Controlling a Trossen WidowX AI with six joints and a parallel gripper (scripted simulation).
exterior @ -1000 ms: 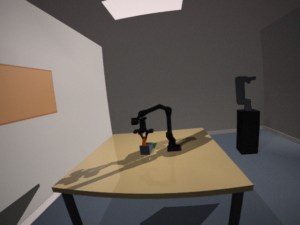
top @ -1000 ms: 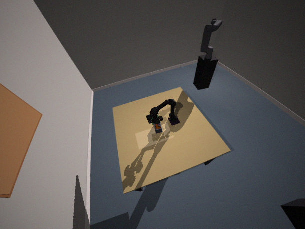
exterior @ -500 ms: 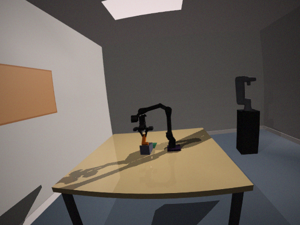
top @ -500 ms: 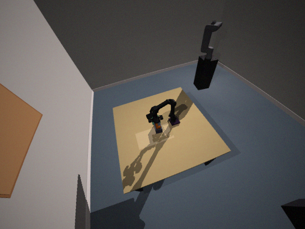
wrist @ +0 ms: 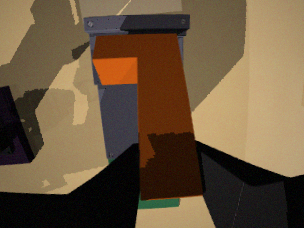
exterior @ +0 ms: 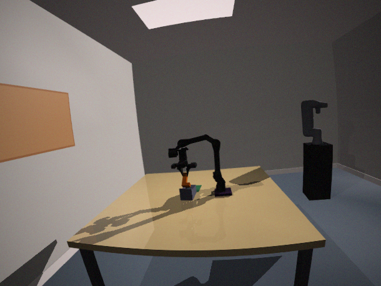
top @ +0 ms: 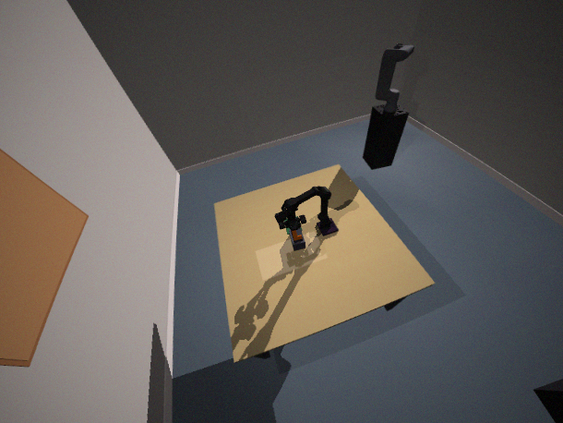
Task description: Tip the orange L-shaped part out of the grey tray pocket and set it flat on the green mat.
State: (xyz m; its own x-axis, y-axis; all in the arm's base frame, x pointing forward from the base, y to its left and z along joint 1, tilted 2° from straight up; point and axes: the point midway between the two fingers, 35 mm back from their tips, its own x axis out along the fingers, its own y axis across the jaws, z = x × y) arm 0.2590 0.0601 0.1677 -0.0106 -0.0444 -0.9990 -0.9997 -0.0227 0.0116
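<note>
The green mat is 170 mm below my gripper tip, 140 mm to the right of it and 10 mm behind it. Round my gripper tip: orange L-shaped part 30 mm to the left, 30 mm below, 20 mm behind.
</note>
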